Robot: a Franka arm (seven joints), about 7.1 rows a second.
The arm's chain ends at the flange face. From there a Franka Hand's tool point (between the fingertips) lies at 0.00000 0.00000 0.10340 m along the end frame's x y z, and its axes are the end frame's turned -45 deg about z.
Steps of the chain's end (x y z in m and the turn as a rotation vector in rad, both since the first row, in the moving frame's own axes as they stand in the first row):
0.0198, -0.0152, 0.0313, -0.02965, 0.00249, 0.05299
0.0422, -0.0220, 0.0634, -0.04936, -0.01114, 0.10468
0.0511, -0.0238, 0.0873, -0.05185, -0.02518, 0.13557
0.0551, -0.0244, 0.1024, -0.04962, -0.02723, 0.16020
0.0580, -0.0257, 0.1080, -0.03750, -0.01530, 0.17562
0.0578, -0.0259, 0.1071, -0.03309, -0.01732, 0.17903
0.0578, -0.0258, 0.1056, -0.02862, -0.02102, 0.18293
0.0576, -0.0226, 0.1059, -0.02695, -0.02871, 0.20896
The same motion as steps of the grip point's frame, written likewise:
0.0227, 0.0055, 0.0313, -0.02273, -0.01921, 0.05299
0.0408, 0.0168, 0.0633, -0.02703, -0.04278, 0.10468
0.0472, 0.0209, 0.0871, -0.01886, -0.05447, 0.13557
0.0505, 0.0229, 0.1022, -0.01583, -0.05434, 0.16020
0.0552, 0.0241, 0.1079, -0.01570, -0.03734, 0.17562
0.0554, 0.0234, 0.1070, -0.01115, -0.03565, 0.17903
0.0555, 0.0228, 0.1055, -0.00537, -0.03510, 0.18293
0.0527, 0.0242, 0.1058, 0.00124, -0.03936, 0.20896

